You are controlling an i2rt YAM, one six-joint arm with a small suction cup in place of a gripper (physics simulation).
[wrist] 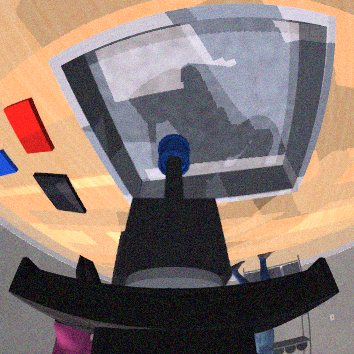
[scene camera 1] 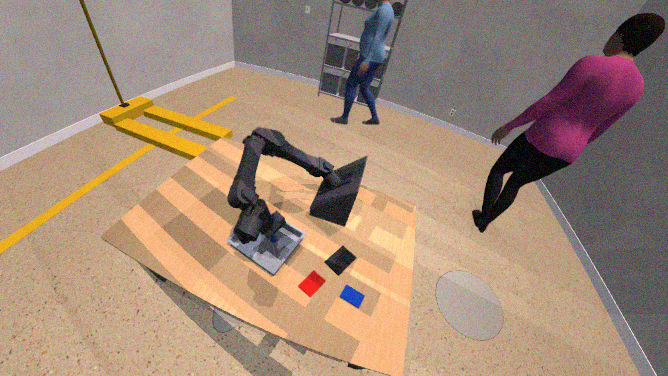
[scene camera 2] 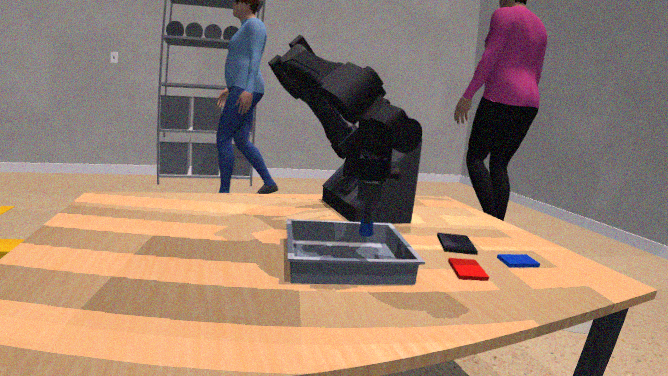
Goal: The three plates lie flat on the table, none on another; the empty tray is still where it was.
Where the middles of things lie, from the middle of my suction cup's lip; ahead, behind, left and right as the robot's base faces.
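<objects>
Grey tray (scene camera 1: pixel 269 256) 50 mm below my suction cup, 30 mm to the right of it, 10 mm behind it. Red plate (wrist: pixel 29 129) 70 mm below my suction cup, 200 mm to the left of it, 100 mm ahead of it.
</objects>
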